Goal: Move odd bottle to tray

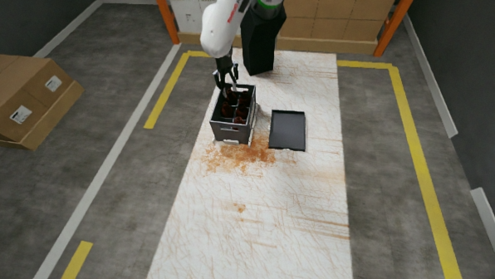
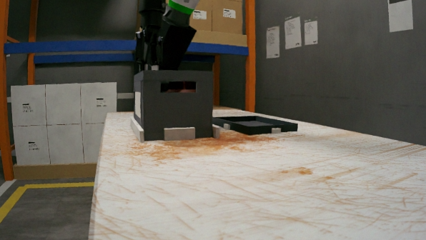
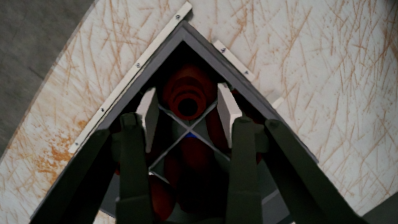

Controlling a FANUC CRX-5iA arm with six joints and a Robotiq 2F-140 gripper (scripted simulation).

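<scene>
The grey crate lies 8 cm ahead of my hand, 5 cm to the left of it and 9 cm below it. From my hand the other things lie so: dark tray (7 cm ahead, 34 cm to the left, 16 cm below).
</scene>
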